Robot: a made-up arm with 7 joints. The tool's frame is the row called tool.
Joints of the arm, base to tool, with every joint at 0 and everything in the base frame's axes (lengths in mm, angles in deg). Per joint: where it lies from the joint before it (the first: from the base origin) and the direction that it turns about. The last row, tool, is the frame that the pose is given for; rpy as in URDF.
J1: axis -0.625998 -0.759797 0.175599 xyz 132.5 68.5 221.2
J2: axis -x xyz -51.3 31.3 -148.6
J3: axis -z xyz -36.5 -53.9 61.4
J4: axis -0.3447 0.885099 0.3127 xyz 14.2 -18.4 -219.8
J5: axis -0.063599 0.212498 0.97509 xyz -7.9 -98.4 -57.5
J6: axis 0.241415 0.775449 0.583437 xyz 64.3 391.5 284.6
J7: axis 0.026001 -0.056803 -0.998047 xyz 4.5 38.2 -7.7
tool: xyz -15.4 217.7 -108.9 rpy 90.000 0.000 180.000
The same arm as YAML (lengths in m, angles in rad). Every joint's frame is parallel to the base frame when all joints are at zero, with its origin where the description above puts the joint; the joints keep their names.
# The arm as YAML. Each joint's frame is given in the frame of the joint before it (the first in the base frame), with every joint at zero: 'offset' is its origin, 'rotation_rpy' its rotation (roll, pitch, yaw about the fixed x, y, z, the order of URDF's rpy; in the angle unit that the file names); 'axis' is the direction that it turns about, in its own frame. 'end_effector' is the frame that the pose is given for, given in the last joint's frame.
length_unit: m
angle_unit: rad
chain:
  - id: J1
    offset: [0.1325, 0.0685, 0.2212]
    rotation_rpy: [0.0, 0.0, 0.0]
    axis: [-0.625998, -0.759797, 0.175599]
  - id: J2
    offset: [-0.0513, 0.0313, -0.1486]
    rotation_rpy: [0.0, 0.0, 0.0]
    axis: [-1.0, 0.0, 0.0]
  - id: J3
    offset: [-0.0365, -0.0539, 0.0614]
    rotation_rpy: [0.0, 0.0, 0.0]
    axis: [0.0, 0.0, -1.0]
  - id: J4
    offset: [0.0142, -0.0184, -0.2198]
    rotation_rpy: [0.0, 0.0, 0.0]
    axis: [-0.3447, 0.885099, 0.3127]
  - id: J5
    offset: [-0.0079, -0.0984, -0.0575]
    rotation_rpy: [0.0, 0.0, 0.0]
    axis: [-0.063599, 0.212498, 0.97509]
  - id: J6
    offset: [0.0643, 0.3915, 0.2846]
    rotation_rpy: [0.0, 0.0, 0.0]
    axis: [0.241415, 0.775449, 0.583437]
  - id: J7
    offset: [0.0045, 0.0382, -0.0077]
    rotation_rpy: [0.0, 0.0, 0.0]
    axis: [0.026001, -0.056803, -0.998047]
end_effector:
  offset: [-0.0154, 0.2177, -0.1089]
  rotation_rpy: [1.5708, 0.0, 3.1416]

